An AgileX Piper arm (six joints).
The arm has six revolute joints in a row. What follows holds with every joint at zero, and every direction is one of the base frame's. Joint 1 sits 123 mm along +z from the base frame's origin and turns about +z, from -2.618 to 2.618 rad. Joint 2 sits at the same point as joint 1 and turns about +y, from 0 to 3.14 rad. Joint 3 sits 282.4 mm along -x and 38.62 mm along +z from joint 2 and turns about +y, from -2.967 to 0 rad. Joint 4 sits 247.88 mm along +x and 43.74 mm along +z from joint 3 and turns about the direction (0.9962, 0, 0.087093), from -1.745 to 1.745 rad. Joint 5 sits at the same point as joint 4 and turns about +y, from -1.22 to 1.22 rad. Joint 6 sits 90.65 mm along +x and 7.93 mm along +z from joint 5 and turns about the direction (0.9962, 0, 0.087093), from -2.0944 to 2.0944 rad. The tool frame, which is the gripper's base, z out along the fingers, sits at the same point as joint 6; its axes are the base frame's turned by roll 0, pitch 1.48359 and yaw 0 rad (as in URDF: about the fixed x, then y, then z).
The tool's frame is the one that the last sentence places.
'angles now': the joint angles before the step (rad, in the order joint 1, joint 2, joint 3, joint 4, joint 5, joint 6). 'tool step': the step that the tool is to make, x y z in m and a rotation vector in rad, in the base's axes. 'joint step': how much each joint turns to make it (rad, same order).
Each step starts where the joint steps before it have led.
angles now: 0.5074, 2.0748, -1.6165, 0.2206, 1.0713, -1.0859
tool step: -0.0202, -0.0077, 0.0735, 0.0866, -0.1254, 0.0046
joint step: 0.0045, -0.1780, 0.0002, 0.0128, 0.0263, 0.0021
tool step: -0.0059, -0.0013, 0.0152, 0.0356, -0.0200, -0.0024
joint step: 0.0001, -0.0373, 0.0002, 0.0217, 0.0024, -0.0008
